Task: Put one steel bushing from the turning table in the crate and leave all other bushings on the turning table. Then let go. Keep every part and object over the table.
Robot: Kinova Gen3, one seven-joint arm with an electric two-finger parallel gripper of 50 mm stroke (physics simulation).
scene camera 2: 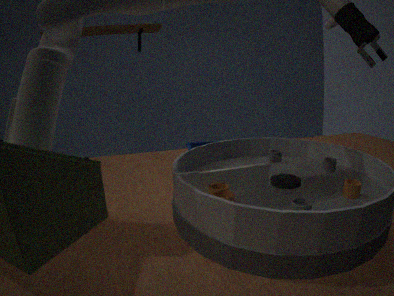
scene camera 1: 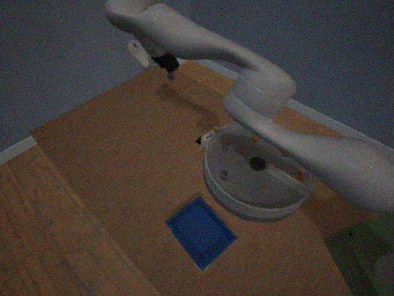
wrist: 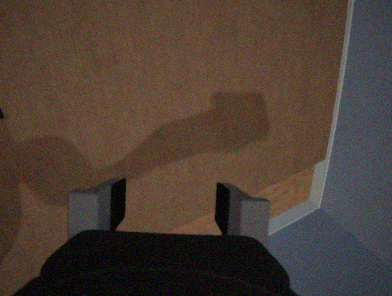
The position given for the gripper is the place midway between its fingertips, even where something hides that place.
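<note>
There's a blue crate (scene camera 1: 204, 236) to be seen, and you'd see the gripper (wrist: 170, 200) too.
</note>
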